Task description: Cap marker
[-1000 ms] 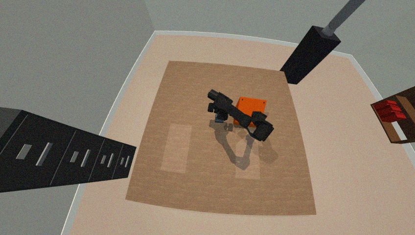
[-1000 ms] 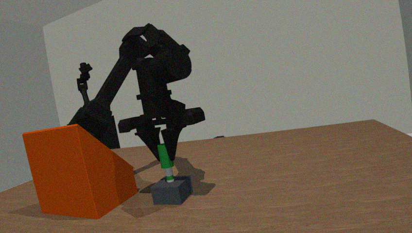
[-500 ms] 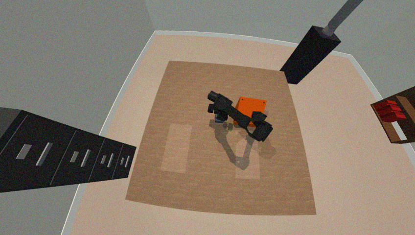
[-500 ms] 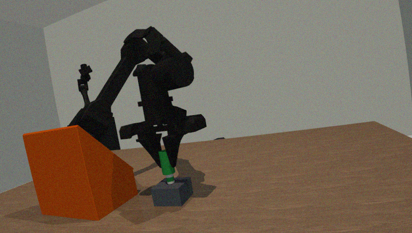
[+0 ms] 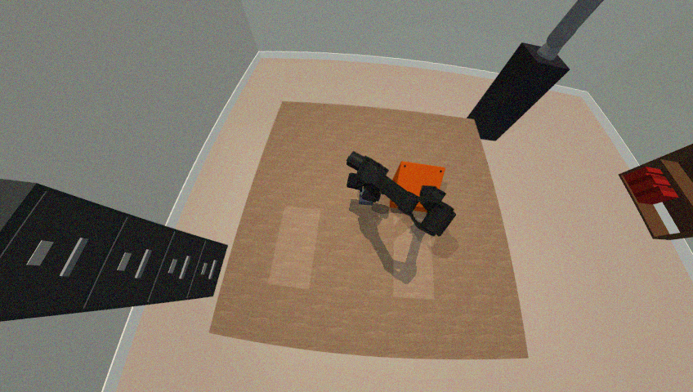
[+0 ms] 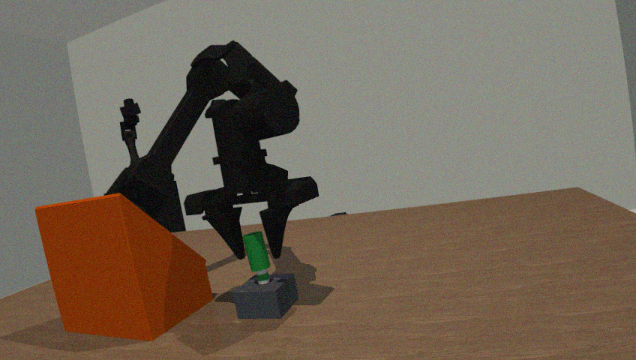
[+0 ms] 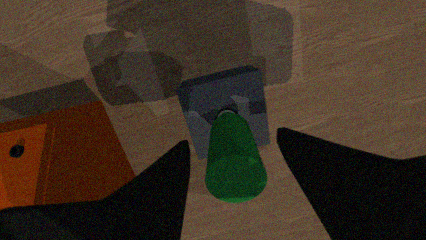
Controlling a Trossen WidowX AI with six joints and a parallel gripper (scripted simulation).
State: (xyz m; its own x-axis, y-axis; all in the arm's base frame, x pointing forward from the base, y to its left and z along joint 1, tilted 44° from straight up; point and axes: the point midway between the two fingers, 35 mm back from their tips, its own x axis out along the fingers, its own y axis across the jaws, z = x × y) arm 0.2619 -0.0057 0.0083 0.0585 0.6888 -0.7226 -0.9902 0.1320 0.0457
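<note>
The green cap is 1 cm above my gripper tip. Round my gripper tip: grey holder block 5 cm below.
</note>
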